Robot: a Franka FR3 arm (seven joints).
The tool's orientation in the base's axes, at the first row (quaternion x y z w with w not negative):
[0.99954, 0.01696, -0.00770, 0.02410]
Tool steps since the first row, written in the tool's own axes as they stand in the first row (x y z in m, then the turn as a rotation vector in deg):
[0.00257, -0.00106, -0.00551, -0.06, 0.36, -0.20]
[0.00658, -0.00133, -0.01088, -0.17, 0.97, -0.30]
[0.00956, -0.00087, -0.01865, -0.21, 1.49, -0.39]
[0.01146, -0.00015, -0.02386, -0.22, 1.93, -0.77]
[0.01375, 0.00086, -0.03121, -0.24, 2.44, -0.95]
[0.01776, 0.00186, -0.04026, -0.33, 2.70, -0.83]
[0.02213, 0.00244, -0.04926, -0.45, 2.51, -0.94]
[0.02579, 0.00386, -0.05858, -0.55, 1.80, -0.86]
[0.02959, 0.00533, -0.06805, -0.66, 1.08, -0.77]
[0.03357, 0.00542, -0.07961, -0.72, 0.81, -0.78]
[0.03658, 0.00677, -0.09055, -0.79, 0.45, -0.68]
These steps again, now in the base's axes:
[0.00261, 0.00141, 0.00541, -0.04, -0.35, 0.22]
[0.00669, 0.00208, 0.01070, -0.13, -0.96, 0.35]
[0.00980, 0.00209, 0.01843, -0.15, -1.48, 0.46]
[0.01179, 0.00169, 0.02364, -0.14, -1.90, 0.87]
[0.01422, 0.00111, 0.03099, -0.14, -2.40, 1.07]
[0.01840, 0.00069, 0.04001, -0.23, -2.67, 0.96]
[0.02292, 0.00069, 0.04896, -0.35, -2.48, 1.07]
[0.02676, -0.00015, 0.05827, -0.48, -1.77, 0.95]
[0.03074, -0.00103, 0.06774, -0.61, -1.06, 0.83]
[0.03489, -0.00043, 0.07922, -0.68, -0.79, 0.83]
[0.03811, -0.00115, 0.09017, -0.76, -0.44, 0.71]

